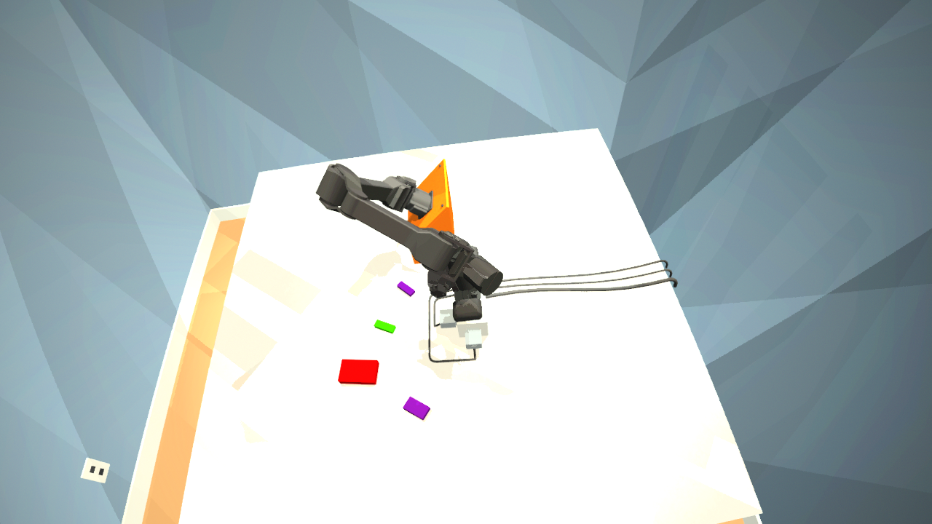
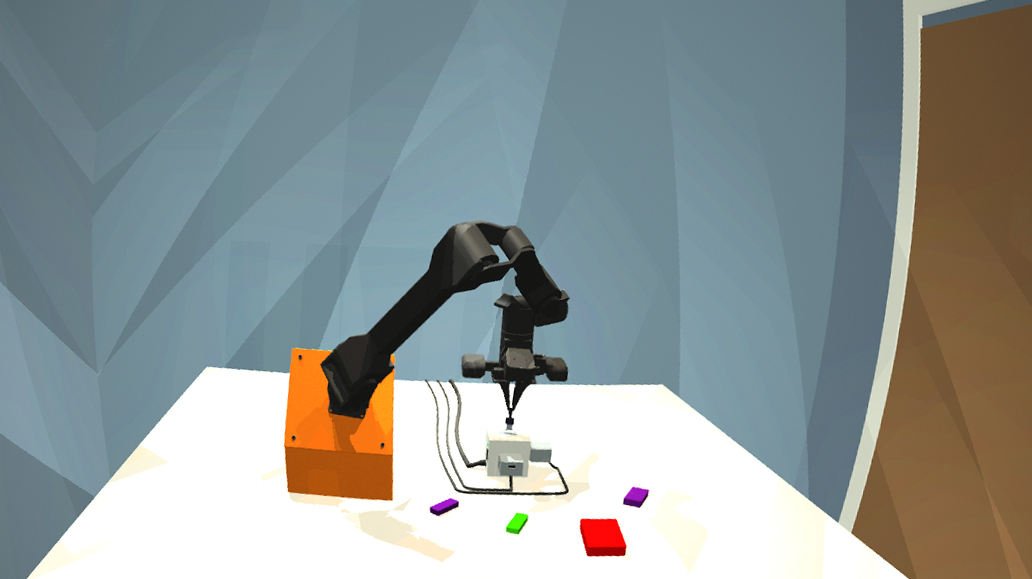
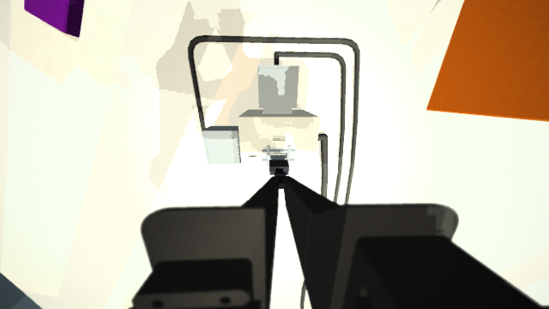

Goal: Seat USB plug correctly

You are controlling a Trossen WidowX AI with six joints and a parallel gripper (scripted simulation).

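Now: the black USB plug 20 mm below my gripper tip. Also, from my gripper tip: metal-rimmed socket: 50 mm below; then green block: 240 mm to the right, 120 mm below; then red block: 290 mm to the right, 130 mm ahead, 110 mm below.
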